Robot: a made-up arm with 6 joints.
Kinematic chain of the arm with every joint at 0, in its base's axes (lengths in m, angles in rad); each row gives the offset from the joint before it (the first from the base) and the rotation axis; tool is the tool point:
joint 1: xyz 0 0 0.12 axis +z
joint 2: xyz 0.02 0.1 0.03 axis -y
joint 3: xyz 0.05 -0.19 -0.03 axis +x
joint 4: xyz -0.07 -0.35 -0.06 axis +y
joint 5: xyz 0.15 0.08 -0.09 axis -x
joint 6: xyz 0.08 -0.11 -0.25 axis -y
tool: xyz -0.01 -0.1 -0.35
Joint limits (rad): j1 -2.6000..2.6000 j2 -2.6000..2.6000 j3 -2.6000..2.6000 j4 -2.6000..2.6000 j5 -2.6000..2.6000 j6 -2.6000..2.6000
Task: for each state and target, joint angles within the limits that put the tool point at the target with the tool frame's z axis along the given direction. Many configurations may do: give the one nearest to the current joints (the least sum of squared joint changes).
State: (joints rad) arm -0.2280 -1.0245 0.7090 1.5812 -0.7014 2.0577
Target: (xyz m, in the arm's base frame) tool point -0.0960 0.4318 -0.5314 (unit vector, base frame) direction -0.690 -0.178 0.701
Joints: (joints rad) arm -0.7416 -0.4527 0.9950 1.1410 -0.2120 1.8647
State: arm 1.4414 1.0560 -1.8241 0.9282 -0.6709 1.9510
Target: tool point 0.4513 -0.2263 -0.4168 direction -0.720 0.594 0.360
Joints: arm 1.5542 1.6834 -1.9620 1.9520 -1.3452 1.8768
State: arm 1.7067 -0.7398 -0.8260 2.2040 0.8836 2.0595
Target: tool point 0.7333 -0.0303 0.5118 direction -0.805 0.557 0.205
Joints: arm 1.6315 -0.2923 -1.5008 2.1123 1.6861 1.8943
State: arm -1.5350 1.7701 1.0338 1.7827 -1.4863 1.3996
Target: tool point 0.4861 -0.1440 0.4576 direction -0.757 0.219 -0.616
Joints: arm -1.3251 2.0510 1.0251 1.0213 -2.2900 1.8266
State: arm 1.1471 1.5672 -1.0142 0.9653 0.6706 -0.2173
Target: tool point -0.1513 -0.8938 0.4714 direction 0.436 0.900 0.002
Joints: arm 0.7497 1.0955 -1.4186 0.8967 1.0687 -0.0864
